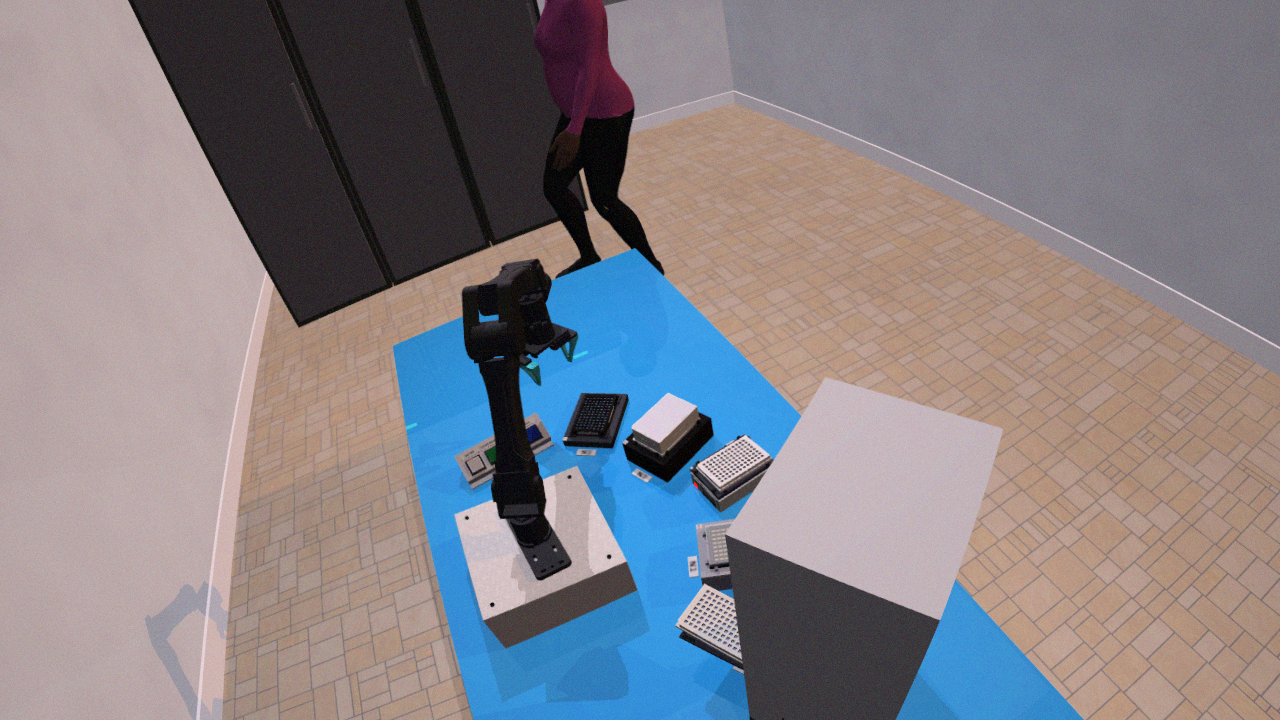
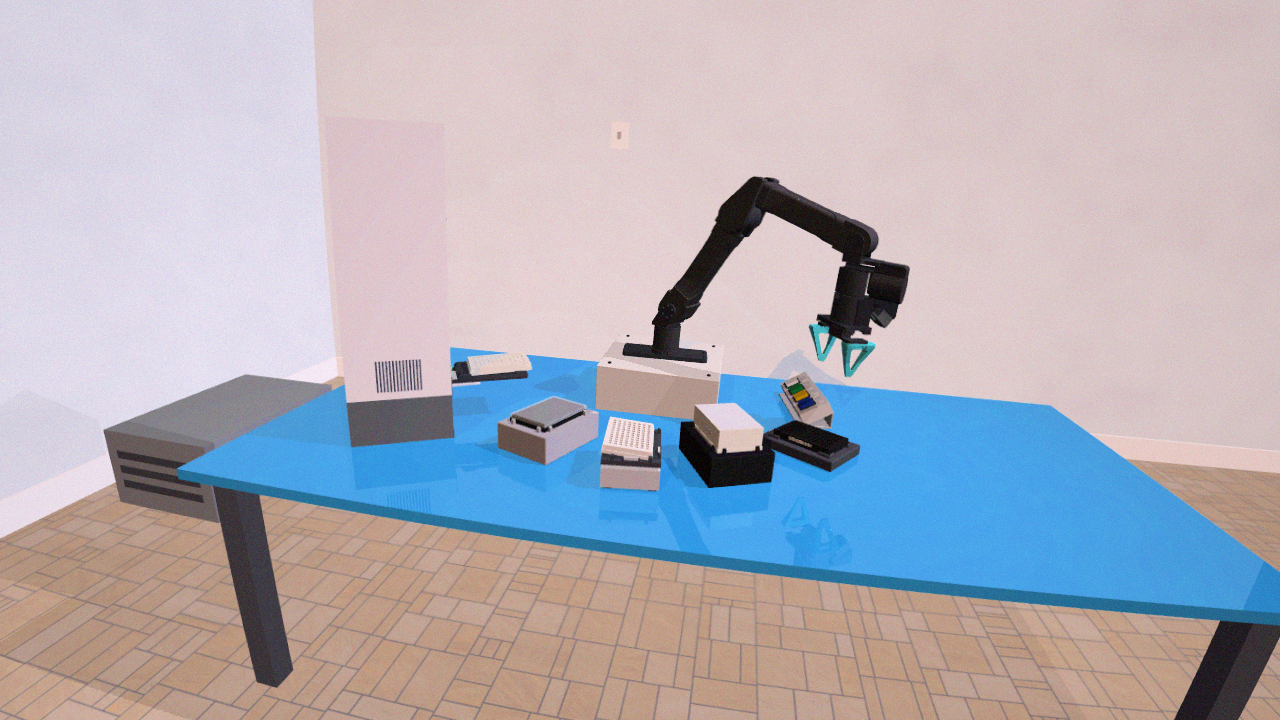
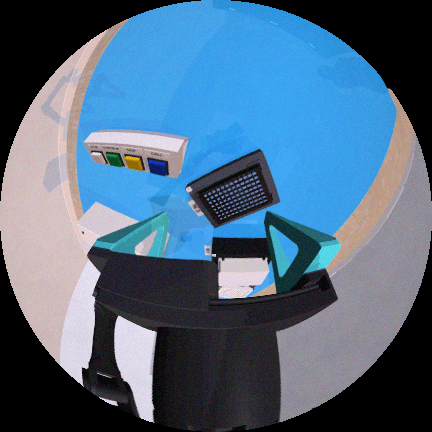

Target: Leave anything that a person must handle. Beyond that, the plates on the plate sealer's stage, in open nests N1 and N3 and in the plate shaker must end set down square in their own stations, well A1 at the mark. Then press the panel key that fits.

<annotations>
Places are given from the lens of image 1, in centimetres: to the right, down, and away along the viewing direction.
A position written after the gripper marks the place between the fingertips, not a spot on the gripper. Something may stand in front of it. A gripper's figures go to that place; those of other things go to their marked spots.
gripper (image 1: 554, 373): -19, 3, 142
tall grey tower (image 1: 842, 560): 16, 16, 48
button box (image 1: 477, 463): -37, 24, 139
The marked spots on the button box and the tall grey tower are 106 cm apart.
</annotations>
